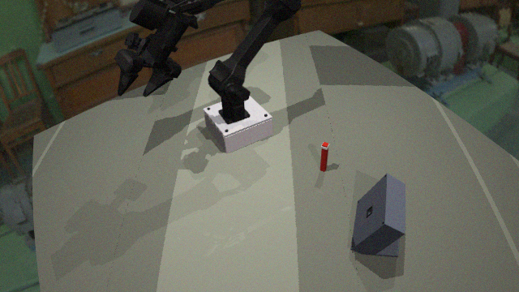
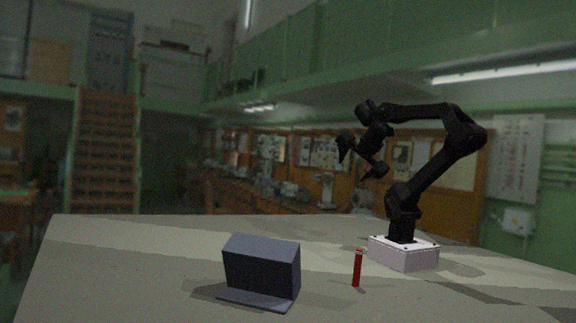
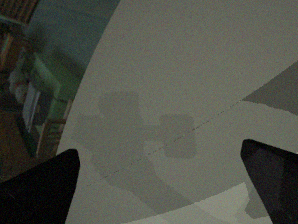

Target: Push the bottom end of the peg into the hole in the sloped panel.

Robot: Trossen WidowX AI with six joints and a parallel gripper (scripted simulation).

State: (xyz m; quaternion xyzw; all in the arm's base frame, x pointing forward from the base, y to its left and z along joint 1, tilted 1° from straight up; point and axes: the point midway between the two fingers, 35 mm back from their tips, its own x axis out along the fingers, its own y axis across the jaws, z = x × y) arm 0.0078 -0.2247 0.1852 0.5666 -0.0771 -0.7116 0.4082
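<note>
Right now the red square peg is 36 cm to the left of my gripper tip, 23 cm ahead of it and 17 cm below it. Also, from my gripper tip: sloped dark grey-blue panel: 44 cm ahead, 36 cm to the left, 17 cm below; thin base plate: 46 cm ahead, 38 cm to the left, 22 cm below.
</note>
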